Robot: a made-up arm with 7 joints. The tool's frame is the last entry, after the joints.
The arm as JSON. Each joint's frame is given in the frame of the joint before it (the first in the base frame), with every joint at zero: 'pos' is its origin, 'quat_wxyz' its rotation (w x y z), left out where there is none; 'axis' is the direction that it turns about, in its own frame. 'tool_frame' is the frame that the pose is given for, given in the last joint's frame.
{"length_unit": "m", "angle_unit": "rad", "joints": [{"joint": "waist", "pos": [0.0, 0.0, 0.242], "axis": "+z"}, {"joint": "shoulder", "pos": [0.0, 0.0, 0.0], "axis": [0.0, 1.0, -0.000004]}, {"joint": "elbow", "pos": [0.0, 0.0, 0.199], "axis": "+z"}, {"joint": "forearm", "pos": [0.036, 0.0, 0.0], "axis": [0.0, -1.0, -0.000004]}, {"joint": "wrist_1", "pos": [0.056, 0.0, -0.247], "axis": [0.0, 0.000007, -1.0]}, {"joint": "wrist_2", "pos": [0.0, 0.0, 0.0], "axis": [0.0, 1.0, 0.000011]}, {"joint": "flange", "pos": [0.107, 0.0, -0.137], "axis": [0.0, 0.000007, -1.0]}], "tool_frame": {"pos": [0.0, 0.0, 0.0], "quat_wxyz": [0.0, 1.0, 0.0, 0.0]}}
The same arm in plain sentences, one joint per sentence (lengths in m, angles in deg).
The arm has seven revolute joints in a row. What follows holds with every joint at zero, and every direction is one of the base frame's.
Joint 1 is mounted 0.242 m along +z from the base frame's origin and rotates about +z.
Joint 2 is mounted at the same point as joint 1 and rotates about +y.
Joint 3 is mounted 0.199 m along +z from joint 2 and rotates about +z.
Joint 4 is mounted 0.036 m along +x from joint 3 and rotates about -y.
Joint 5 is mounted 0.056 m along +x and 0.247 m along -z from joint 4 and rotates about -z.
Joint 6 is mounted at the same point as joint 5 and rotates about +y.
Joint 7 is mounted 0.107 m along +x and 0.137 m along -z from joint 6 and rotates about -z.
The tool frame, which is the frame that the pose is given for, is mounted at the same point as joint 7; its axes are the base frame's turned by roll 180, pitch 0 and yaw 0 deg (as in URDF: about the fixed x, then y, then z).

